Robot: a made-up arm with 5 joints.
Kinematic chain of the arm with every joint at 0, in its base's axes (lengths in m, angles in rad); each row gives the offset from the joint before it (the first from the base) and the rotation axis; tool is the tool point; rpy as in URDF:
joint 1: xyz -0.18 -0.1 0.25 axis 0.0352 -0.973 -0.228
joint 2: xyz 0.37 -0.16 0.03 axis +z
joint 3: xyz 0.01 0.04 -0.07 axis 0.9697 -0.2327 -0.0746
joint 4: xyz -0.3 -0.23 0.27 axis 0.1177 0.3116 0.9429
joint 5: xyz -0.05 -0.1 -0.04 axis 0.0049 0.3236 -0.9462
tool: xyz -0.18 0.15 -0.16 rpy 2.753 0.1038 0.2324
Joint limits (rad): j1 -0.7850..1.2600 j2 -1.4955..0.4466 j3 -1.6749..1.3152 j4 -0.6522..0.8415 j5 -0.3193..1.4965
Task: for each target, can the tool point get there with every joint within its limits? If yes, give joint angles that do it. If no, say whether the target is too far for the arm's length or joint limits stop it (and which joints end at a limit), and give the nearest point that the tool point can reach.
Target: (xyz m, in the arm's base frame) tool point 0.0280 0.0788 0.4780
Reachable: yes | joints 0.4183 -1.2357 -0.5943 -0.2530 0.5452
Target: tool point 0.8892 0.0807 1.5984
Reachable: no: too far | nearest point 0.3007 0.0540 0.8765 | short by 0.932 m
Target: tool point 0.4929 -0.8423 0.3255
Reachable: no: joint limits stop it (at a limit: joint 1, joint 2, joint 4, joint 5) | nearest point 0.1754 -0.6855 0.3850 | short by 0.359 m
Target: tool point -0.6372 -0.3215 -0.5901
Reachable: no: joint limits stop it (at a limit: joint 3, joint 4, joint 5) | nearest point -0.4096 -0.3004 -0.1982 | short by 0.454 m
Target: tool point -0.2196 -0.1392 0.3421
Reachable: yes | joints -0.4480 -0.4320 -0.0136 0.0869 0.5534
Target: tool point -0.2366 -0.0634 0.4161
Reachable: yes | joints 0.4379 -0.5042 -0.5008 0.4142 1.0264
